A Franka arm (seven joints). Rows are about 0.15 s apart.
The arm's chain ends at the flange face. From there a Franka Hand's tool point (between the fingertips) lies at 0.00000 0.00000 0.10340 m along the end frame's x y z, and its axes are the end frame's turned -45 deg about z.
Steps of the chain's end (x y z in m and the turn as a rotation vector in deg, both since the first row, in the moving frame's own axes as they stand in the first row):
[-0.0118 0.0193 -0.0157 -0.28 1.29 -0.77]
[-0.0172 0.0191 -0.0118 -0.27 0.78 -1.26]
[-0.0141 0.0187 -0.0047 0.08 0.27 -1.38]
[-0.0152 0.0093 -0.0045 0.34 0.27 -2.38]
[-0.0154 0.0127 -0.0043 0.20 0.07 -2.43]
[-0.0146 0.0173 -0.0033 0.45 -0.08 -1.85]
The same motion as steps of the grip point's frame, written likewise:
[-0.0207 0.0073 -0.0157 -1.11 0.71 -0.77]
[-0.0250 0.0027 -0.0118 -0.74 0.36 -1.26]
[-0.0227 0.0035 -0.0047 -0.13 0.25 -1.38]
[-0.0165 -0.0043 -0.0045 0.05 0.43 -2.38]
[-0.0195 -0.0021 -0.0043 0.09 0.19 -2.43]
[-0.0221 0.0012 -0.0033 0.37 0.26 -1.85]

